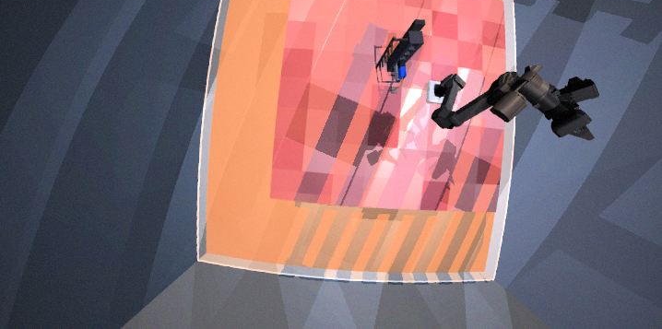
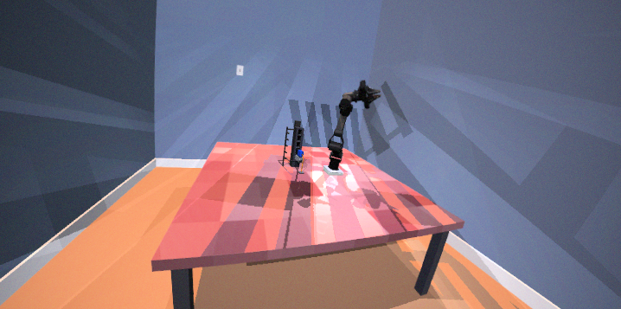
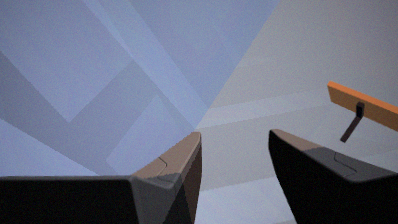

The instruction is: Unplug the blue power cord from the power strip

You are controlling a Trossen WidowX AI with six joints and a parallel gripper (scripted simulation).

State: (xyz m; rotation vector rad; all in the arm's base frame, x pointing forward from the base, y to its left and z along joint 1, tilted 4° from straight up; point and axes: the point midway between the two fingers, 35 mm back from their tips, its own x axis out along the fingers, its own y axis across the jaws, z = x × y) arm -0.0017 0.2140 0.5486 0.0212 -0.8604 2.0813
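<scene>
The blue plug is 30 cm ahead of my gripper tip, 34 cm to the right of it and 44 cm below it.
</scene>
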